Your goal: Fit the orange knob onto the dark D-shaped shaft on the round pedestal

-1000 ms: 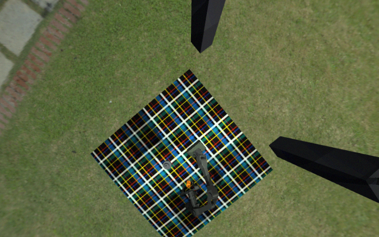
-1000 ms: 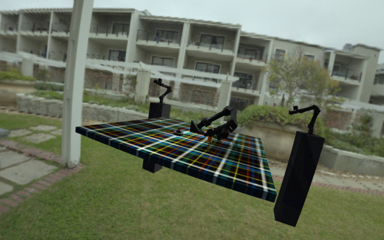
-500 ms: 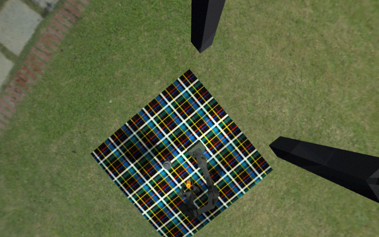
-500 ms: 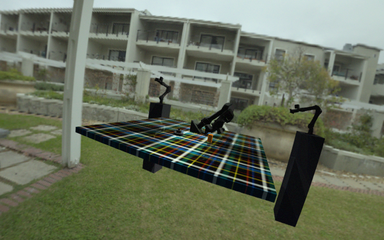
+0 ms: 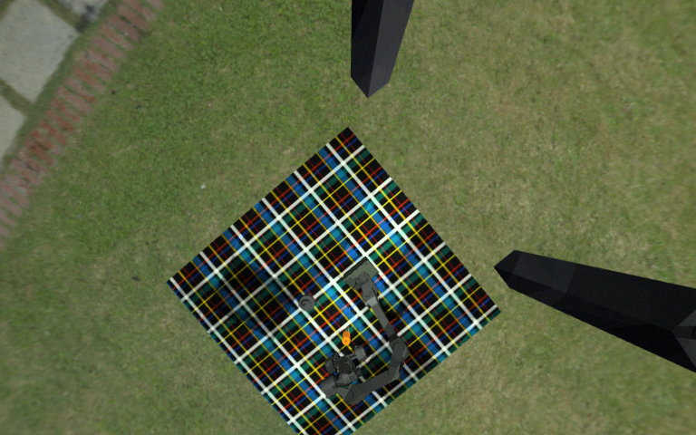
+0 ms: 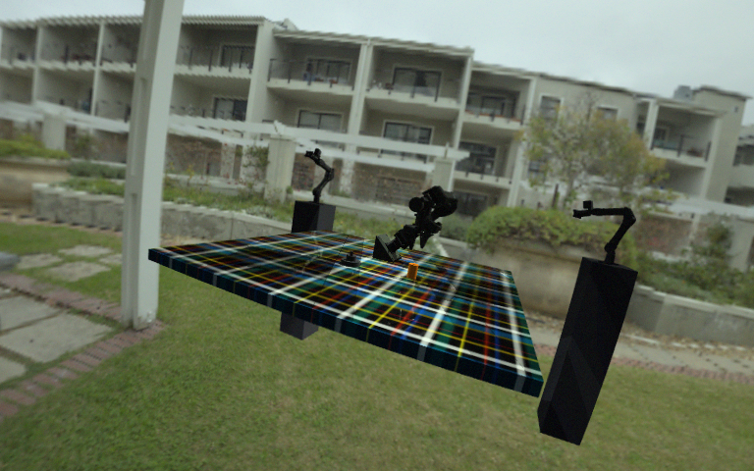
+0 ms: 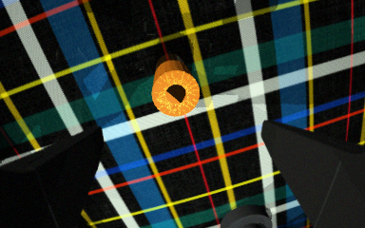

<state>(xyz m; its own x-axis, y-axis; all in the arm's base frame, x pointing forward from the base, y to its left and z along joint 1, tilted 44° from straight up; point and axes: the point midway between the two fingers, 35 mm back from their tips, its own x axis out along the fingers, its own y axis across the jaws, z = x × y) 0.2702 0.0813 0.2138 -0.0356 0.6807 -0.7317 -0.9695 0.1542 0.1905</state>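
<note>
My gripper tip is 100 mm above the orange knob. The rest, counted from my gripper tip: round dark pedestal (50 mm ahead, 270 mm to the right, 90 mm below).
</note>
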